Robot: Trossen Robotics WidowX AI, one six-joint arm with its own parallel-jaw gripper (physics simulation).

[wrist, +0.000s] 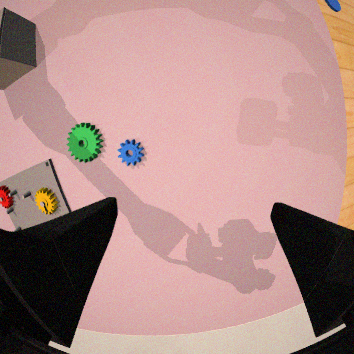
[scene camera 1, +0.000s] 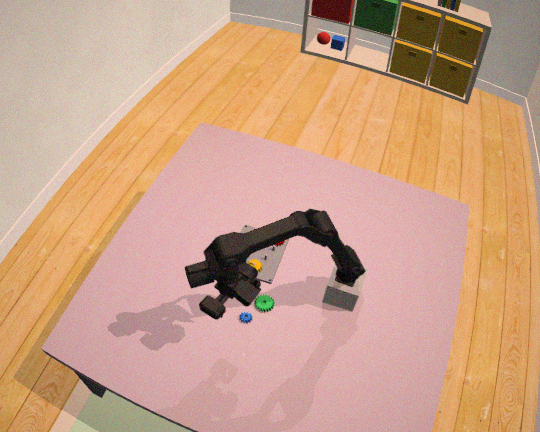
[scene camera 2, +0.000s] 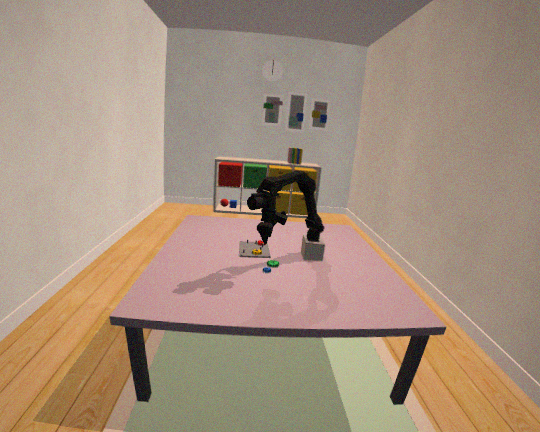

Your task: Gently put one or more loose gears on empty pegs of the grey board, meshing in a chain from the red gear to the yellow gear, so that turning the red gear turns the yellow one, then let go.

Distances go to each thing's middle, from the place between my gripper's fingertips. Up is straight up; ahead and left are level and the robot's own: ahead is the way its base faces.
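Labels:
Counting from my hand, I find the green gear [wrist: 81, 132] 4 cm behind, 16 cm to the right and 19 cm below. The grey board [scene camera 1: 270, 266] is 6 cm ahead of my hand and 34 cm to the right of it, and it too is 19 cm below it. Going by their middles, of the things named here the green gear is the nearest to my hand.

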